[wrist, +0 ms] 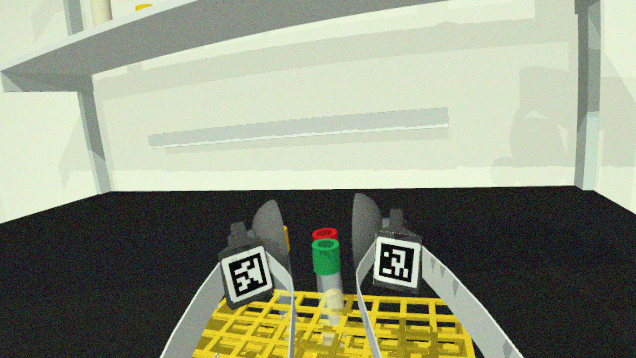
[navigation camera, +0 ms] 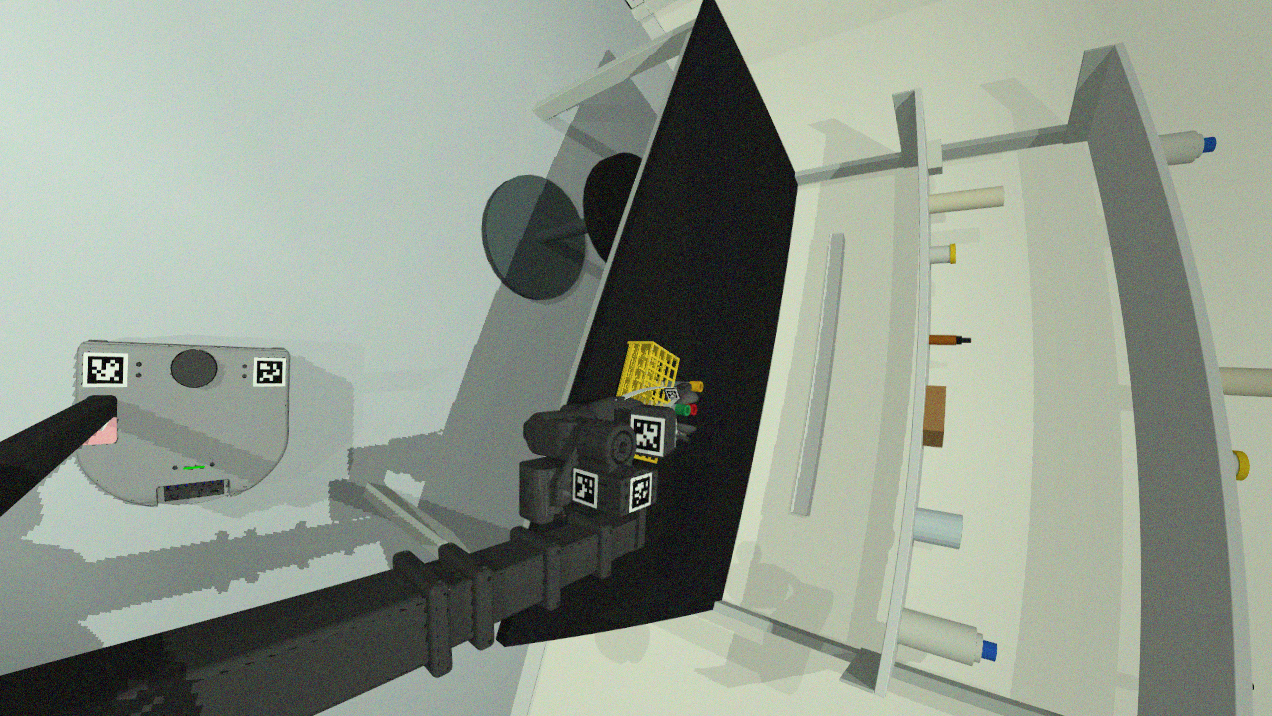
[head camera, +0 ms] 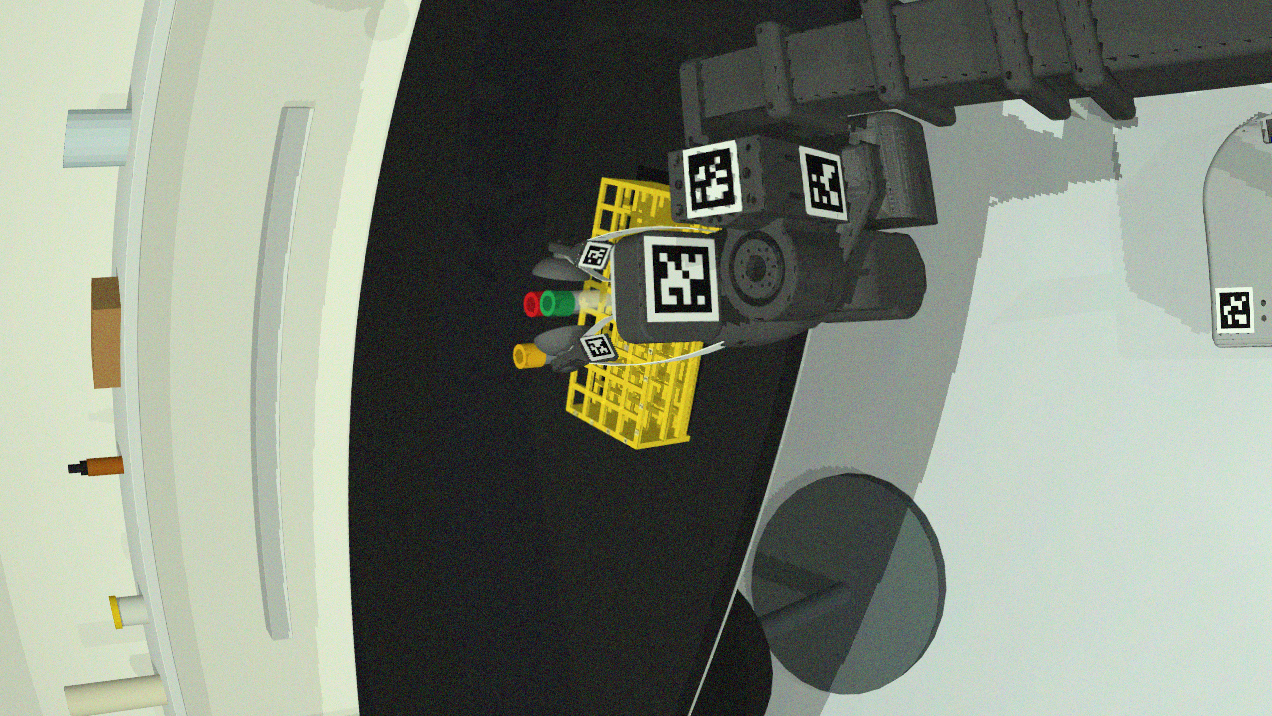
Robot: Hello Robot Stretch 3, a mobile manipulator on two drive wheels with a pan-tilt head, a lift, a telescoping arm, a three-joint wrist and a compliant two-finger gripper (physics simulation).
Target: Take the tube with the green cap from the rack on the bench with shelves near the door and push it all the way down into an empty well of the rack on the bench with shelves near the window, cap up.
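Seen in the pictures: gripper, fingertip midpoint: [wrist: 317, 223] [navigation camera: 690, 411] [head camera: 545, 307]; robot's base, link origin: [navigation camera: 195, 366].
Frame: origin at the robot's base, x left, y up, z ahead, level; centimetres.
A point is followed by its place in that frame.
The tube with the green cap [head camera: 558, 303] {x -59.7, y 87.8, z -2.0 cm} [navigation camera: 682, 410] {x -59.7, y 87.8, z -2.1 cm} [wrist: 326, 260] {x -59.8, y 87.3, z -2.0 cm} stands cap up in a yellow rack [head camera: 663, 442] {x -58.5, y 79.2, z 9.0 cm} [navigation camera: 630, 371] {x -58.8, y 77.0, z 3.8 cm} [wrist: 434, 301] {x -61.5, y 82.0, z -10.1 cm} on a black bench top. My gripper [head camera: 560, 303] {x -57.1, y 90.9, z -1.7 cm} [navigation camera: 686, 415] {x -57.1, y 90.9, z -1.7 cm} [wrist: 317, 223] {x -57.1, y 90.9, z -1.7 cm} is open, one finger on each side of this tube; gaps show between both fingertips and the cap in the wrist view. The gripper body hides part of the rack in the head view. A red-capped tube [head camera: 532, 303] {x -62.6, y 88.1, z -2.2 cm} [navigation camera: 693, 410] {x -62.6, y 88.2, z -2.2 cm} [wrist: 325, 233] {x -62.6, y 88.2, z -2.2 cm} stands directly beyond the green one. A second rack does not show.
A tube with an orange-yellow cap [head camera: 528, 355] {x -63.7, y 87.9, z 1.7 cm} [navigation camera: 696, 386] {x -63.8, y 87.9, z 1.8 cm} [wrist: 287, 239] {x -64.3, y 87.3, z 0.9 cm} stands close outside one finger. Behind the bench a shelf [navigation camera: 908, 444] [wrist: 150, 47] {x -131.6, y 120.0, z 40.2 cm} holds a brown box [head camera: 105, 342] {x -102.6, y 124.1, z -2.1 cm} [navigation camera: 934, 415] {x -102.0, y 124.0, z -2.9 cm} and bottles. A round stool [head camera: 850, 582] {x -92.0, y 3.1, z 46.8 cm} [navigation camera: 534, 237] {x -91.2, y 3.0, z 48.6 cm} stands by the bench's front edge.
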